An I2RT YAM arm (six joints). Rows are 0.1 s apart.
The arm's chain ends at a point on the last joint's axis. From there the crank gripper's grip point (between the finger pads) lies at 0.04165 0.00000 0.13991 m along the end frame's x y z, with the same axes.
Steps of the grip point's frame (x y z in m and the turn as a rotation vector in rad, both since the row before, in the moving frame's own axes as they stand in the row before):
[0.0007, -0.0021, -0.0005, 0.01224, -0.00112, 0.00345]
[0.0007, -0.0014, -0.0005, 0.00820, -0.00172, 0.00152]
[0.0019, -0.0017, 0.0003, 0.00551, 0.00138, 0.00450]
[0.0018, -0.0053, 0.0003, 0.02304, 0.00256, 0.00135]
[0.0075, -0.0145, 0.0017, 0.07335, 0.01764, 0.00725]
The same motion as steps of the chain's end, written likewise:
[0.0009, -0.0005, -0.0005, 0.01224, -0.00112, 0.00345]
[0.0009, -0.0003, -0.0006, 0.00820, -0.00172, 0.00152]
[0.0017, -0.0011, 0.0004, 0.00551, 0.00138, 0.00450]
[0.0014, -0.0021, 0.0004, 0.02304, 0.00256, 0.00135]
[0.0050, -0.0046, 0.0028, 0.07335, 0.01764, 0.00725]

